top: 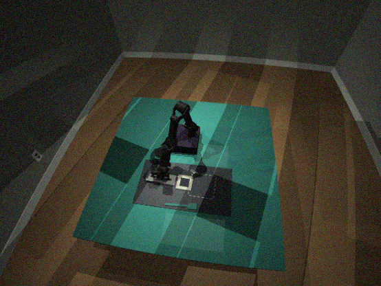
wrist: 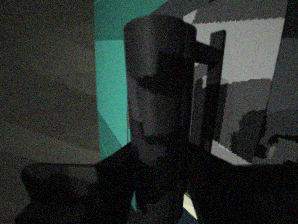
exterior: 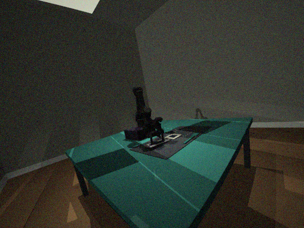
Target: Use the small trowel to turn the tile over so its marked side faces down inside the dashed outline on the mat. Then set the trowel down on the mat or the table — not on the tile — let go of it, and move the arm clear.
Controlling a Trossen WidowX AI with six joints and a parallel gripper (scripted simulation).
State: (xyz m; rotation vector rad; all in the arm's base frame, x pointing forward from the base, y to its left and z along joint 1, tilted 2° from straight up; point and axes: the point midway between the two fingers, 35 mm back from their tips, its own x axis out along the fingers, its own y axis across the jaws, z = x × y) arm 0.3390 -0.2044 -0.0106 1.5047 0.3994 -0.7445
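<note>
Now: the beige tile 150 mm to the left of my gripper tip, 60 mm below it and 10 mm ahead of it. Round my gripper tip: thin teal strip (170 mm ahead, 140 mm to the left, 60 mm below); then mat (140 mm to the left, 80 mm below, 30 mm ahead).
</note>
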